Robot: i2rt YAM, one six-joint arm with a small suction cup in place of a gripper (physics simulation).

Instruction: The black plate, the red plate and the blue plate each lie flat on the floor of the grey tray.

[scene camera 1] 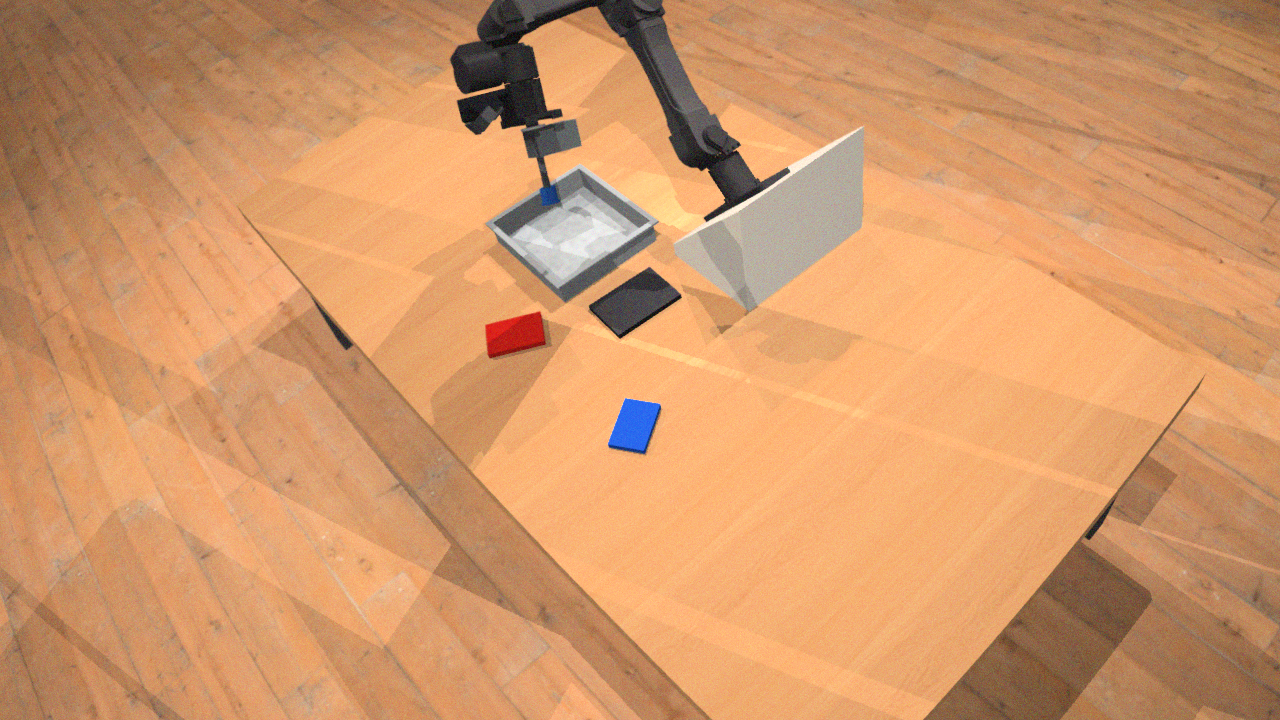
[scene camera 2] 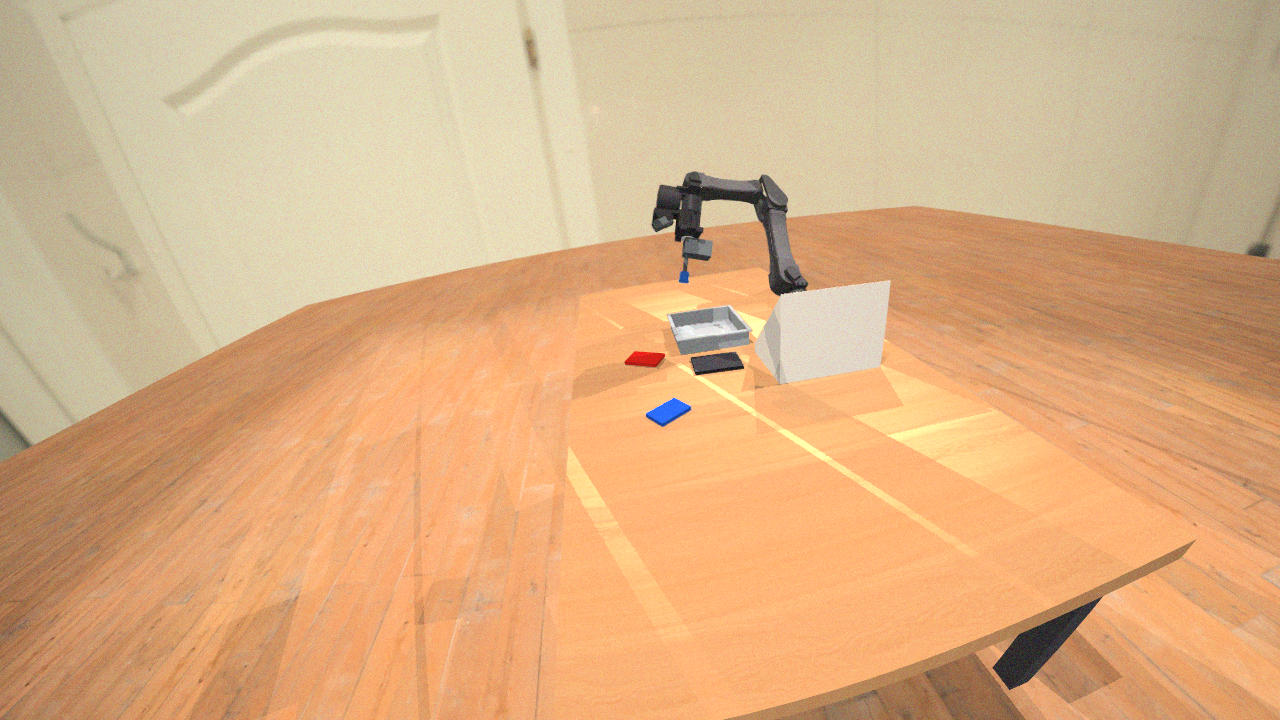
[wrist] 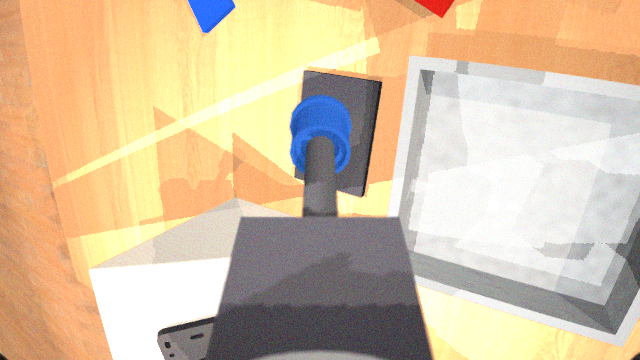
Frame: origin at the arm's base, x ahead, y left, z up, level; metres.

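Where they show: end effector, tool point: [scene camera 1: 551, 203] [scene camera 2: 683, 281] [wrist: 320, 123]; arm's base, origin of the base link: [scene camera 1: 746, 198] [scene camera 2: 803, 319].
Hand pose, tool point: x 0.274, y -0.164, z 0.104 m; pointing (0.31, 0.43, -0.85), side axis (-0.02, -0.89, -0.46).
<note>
Things, the pixels of their top centre, and the offset from my tool point. Level surfaces: height alone.
- black plate, middle of its top: [wrist: 332, 134] [scene camera 1: 634, 299] [scene camera 2: 716, 361] dx -0.048, dy +0.095, dz -0.210 m
- red plate, middle of its top: [scene camera 1: 514, 332] [scene camera 2: 644, 357] dx +0.134, dy -0.019, dz -0.210 m
- blue plate, middle of its top: [scene camera 1: 634, 423] [scene camera 2: 668, 409] dx +0.133, dy +0.280, dz -0.211 m
- grey tray, middle of its top: [wrist: 526, 206] [scene camera 1: 569, 221] [scene camera 2: 706, 321] dx -0.089, dy -0.111, dz -0.170 m
- table, its level: dz -0.220 m
The black plate [scene camera 1: 634, 302] [scene camera 2: 716, 363] [wrist: 362, 115] lies flat on the table beside the tray, between it and the white panel. The red plate [scene camera 1: 515, 334] [scene camera 2: 644, 359] [wrist: 440, 4] lies flat on the table near the tray. The blue plate [scene camera 1: 634, 425] [scene camera 2: 668, 411] [wrist: 211, 14] lies flat on the table, farther from the tray. The grey tray [scene camera 1: 612, 262] [scene camera 2: 712, 344] [wrist: 402, 125] holds no plate. My gripper [scene camera 1: 548, 196] [scene camera 2: 683, 278] [wrist: 320, 117], a blue suction cup, is open and empty, held high in the air. In the wrist view it covers part of the black plate.
A white slanted panel [scene camera 1: 796, 223] [scene camera 2: 834, 331] [wrist: 160, 300] stands on the table [scene camera 1: 805, 501] [scene camera 2: 760, 555] beside the black plate and in front of the arm's base. The arm arches above and behind the tray.
</note>
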